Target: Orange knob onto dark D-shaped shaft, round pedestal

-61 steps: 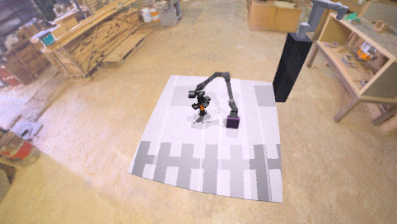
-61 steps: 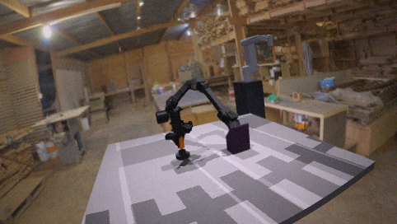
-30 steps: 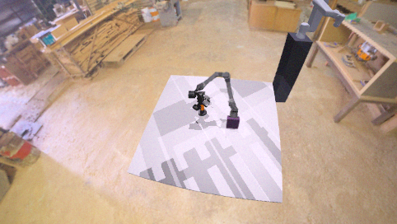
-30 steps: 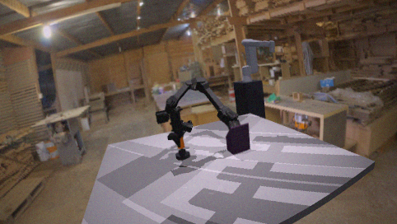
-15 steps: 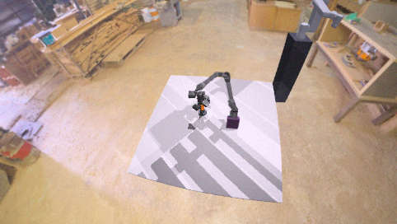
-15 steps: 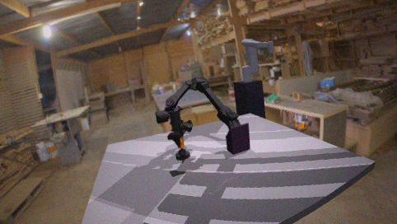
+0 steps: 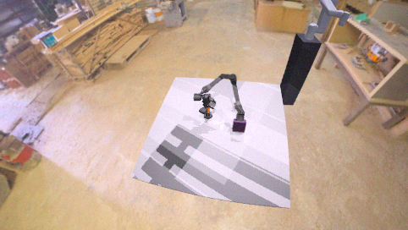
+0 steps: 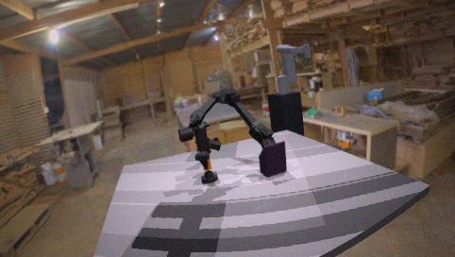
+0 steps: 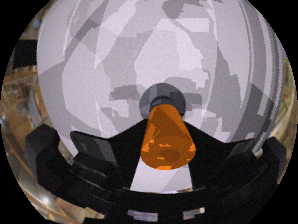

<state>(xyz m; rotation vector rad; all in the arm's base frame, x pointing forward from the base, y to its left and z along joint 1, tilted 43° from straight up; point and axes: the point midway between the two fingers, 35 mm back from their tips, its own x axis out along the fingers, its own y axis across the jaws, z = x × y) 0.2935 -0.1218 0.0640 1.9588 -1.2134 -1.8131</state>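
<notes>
Now: the orange knob 20 mm above my gripper tip. The rest, counted from my gripper tip: dark round pedestal: 40 mm below.
</notes>
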